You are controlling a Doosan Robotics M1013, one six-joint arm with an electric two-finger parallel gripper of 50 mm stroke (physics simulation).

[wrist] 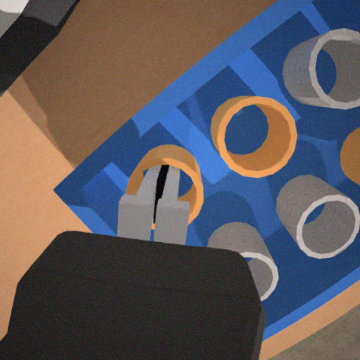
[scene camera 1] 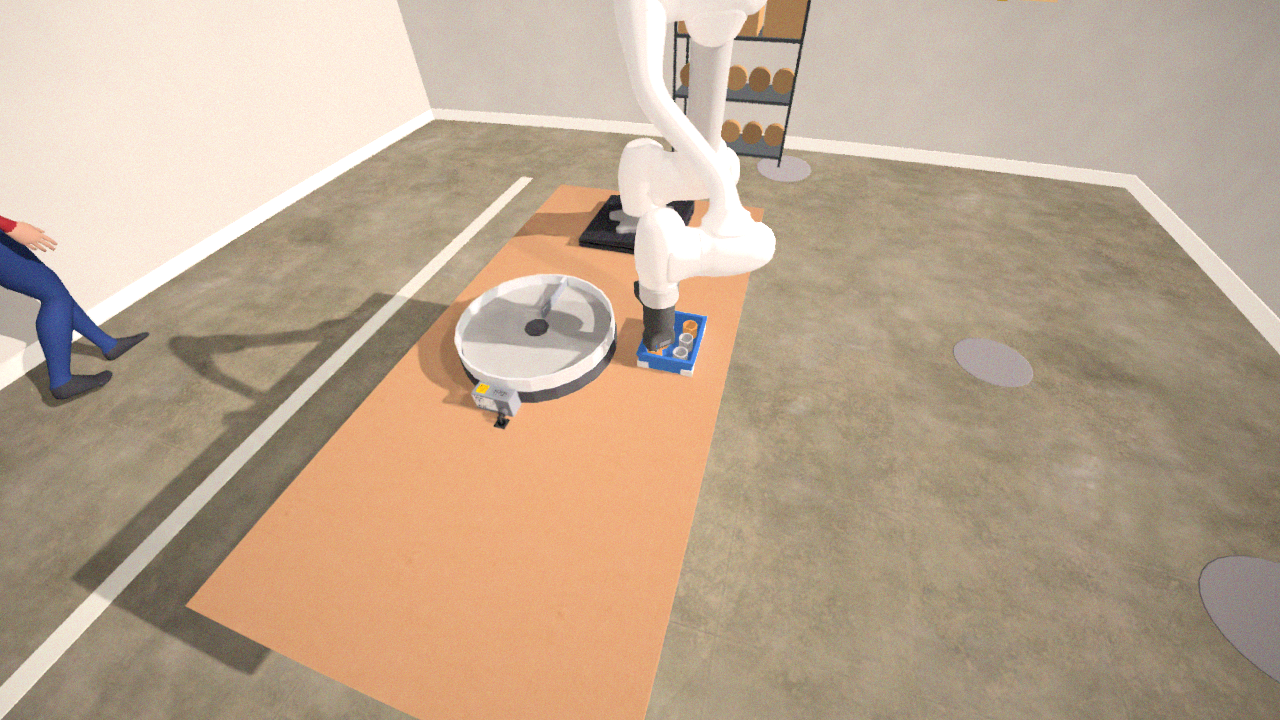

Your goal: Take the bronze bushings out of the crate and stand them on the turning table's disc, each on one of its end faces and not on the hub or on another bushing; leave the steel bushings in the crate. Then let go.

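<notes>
My gripper is shut and empty, its fingertips over a bronze bushing in the corner compartment of the blue crate; whether they touch it I cannot tell. The fingers hide part of this bushing. A second bronze bushing stands in the compartment beside it, and a third shows at the right edge of the wrist view. Steel bushings stand in other compartments. The turning table's disc has a dark hub; no bushing shows on it.
The turning table's raised white rim stands left of the crate. A grey bar reaches over the disc. A grey sensor box stands by the table's front. A black base plate lies behind on the orange mat.
</notes>
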